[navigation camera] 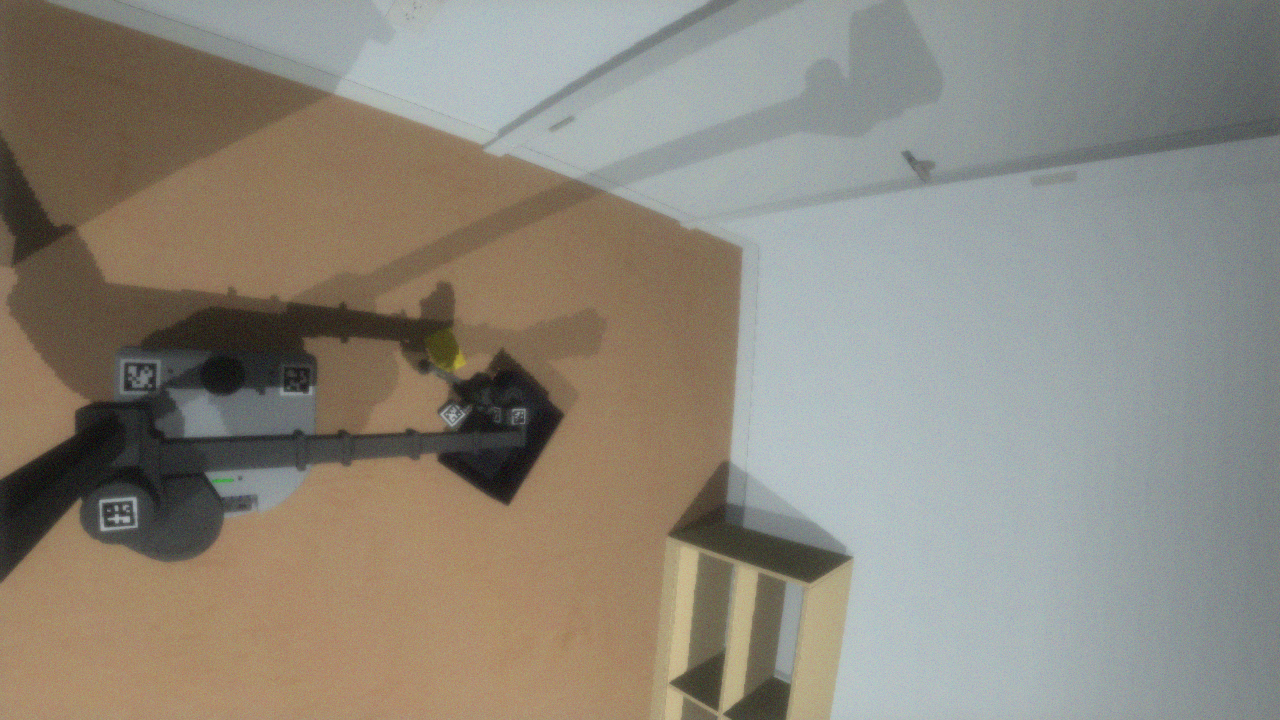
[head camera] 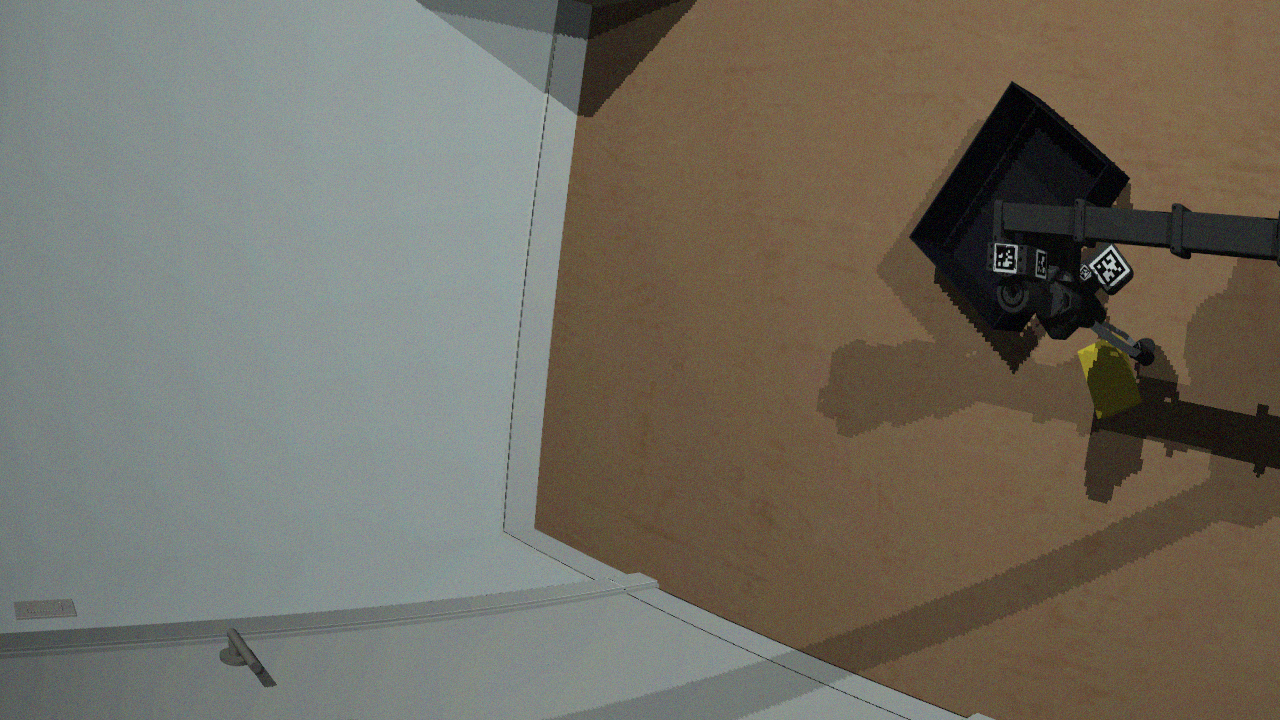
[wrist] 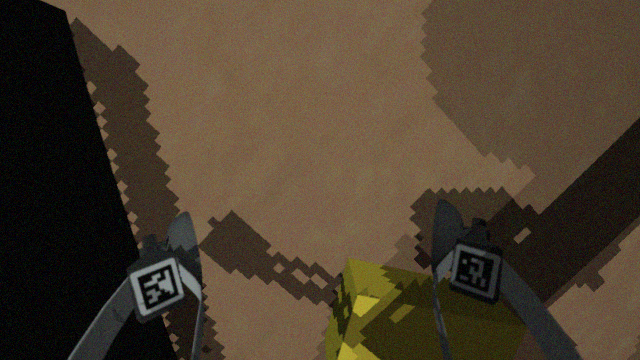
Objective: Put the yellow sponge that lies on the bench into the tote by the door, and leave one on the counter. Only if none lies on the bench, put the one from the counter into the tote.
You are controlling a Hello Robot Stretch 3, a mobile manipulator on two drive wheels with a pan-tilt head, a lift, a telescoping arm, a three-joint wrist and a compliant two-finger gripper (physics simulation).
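Frame: origin at the robot's base, x ahead, y left, z up, level; millimetres.
Seen in the pictures: gripper, between the fingertips: [navigation camera: 439,386] [head camera: 1121,312]; robot's base, origin of its link: [navigation camera: 223,373].
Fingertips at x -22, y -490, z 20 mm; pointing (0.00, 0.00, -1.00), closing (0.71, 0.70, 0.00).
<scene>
Pixels of each thing's middle, then the offset from my fingertips to it. "spot": a spot on its surface instead.
- yellow sponge, middle of its body: [head camera: 1110,376] [navigation camera: 444,351] dz +3, dx +92, dy -8 mm
- black tote, middle of its body: [head camera: 1019,207] [navigation camera: 503,436] dz +31, dx -133, dy -173 mm
- door with a handle, a spot on its surface: [head camera: 246,656] [navigation camera: 919,168] spot: dz +911, dx +593, dy -762 mm
The yellow sponge [head camera: 1112,385] [navigation camera: 441,347] [wrist: 440,320] lies on the floor beside the black tote [head camera: 959,167] [navigation camera: 533,454] [wrist: 50,125], apart from it and partly in the arm's shadow. My gripper [head camera: 1138,351] [navigation camera: 426,367] [wrist: 315,231] is open, low over the floor at the sponge. In the wrist view the sponge shows at the bottom, behind and left of the right finger; the left finger is apart from it, near the tote. Nothing is held between the fingers. The sponge's lower part is cut off there. The wrist covers part of the tote. The bench and the counter do not show.
My arm [head camera: 1129,227] [navigation camera: 371,445] reaches over the tote from my base [navigation camera: 255,407]. A wooden shelf unit [navigation camera: 825,626] stands by the wall. A door with a handle [head camera: 246,656] [navigation camera: 917,166] is set in the wall beyond the tote.
</scene>
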